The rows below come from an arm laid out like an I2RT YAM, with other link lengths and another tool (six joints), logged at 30 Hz.
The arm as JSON. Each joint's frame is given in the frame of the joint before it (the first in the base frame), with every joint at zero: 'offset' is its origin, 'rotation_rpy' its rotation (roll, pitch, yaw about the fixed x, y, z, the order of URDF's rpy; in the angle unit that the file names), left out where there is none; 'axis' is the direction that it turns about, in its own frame. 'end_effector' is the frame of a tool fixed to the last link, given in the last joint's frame.
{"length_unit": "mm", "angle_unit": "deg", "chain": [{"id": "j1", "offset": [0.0, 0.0, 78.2], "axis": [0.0, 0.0, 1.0]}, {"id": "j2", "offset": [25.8, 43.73, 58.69], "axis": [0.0, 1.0, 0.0]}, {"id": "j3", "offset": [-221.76, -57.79, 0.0], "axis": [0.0, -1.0, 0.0]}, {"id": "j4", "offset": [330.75, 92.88, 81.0], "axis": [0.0, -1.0, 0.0]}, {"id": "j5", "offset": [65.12, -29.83, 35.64], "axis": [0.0, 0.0, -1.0]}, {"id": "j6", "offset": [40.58, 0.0, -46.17], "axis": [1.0, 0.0, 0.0]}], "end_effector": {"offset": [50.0, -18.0, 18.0], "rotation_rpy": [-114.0, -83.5, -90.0]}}
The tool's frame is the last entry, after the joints.
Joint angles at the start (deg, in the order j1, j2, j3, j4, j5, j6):
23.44, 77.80, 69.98, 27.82, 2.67, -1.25
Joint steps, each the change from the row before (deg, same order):
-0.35, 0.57, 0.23, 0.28, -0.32, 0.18
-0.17, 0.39, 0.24, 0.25, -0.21, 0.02
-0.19, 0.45, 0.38, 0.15, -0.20, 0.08
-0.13, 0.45, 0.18, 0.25, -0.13, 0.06
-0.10, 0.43, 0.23, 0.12, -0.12, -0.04
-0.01, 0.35, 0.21, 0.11, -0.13, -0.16
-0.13, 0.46, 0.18, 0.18, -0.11, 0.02
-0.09, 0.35, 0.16, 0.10, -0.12, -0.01
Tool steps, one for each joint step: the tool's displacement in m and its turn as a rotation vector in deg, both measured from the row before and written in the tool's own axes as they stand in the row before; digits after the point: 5 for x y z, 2 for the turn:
-0.00232, 0.00145, 0.00292, -0.01, -0.07, 0.03
-0.00075, 0.00039, 0.00176, 0.06, 0.10, 0.01
-0.00040, 0.00039, 0.00215, 0.03, 0.07, 0.05
-0.00185, 0.00034, 0.00173, 0.01, -0.02, 0.01
-0.00159, 0.00008, 0.00162, 0.02, -0.04, -0.10
-0.00109, -0.00057, 0.00102, 0.12, 0.03, -0.17
-0.00214, 0.00039, 0.00176, -0.02, -0.08, -0.06
-0.00155, 0.00015, 0.00131, 0.03, -0.07, -0.08

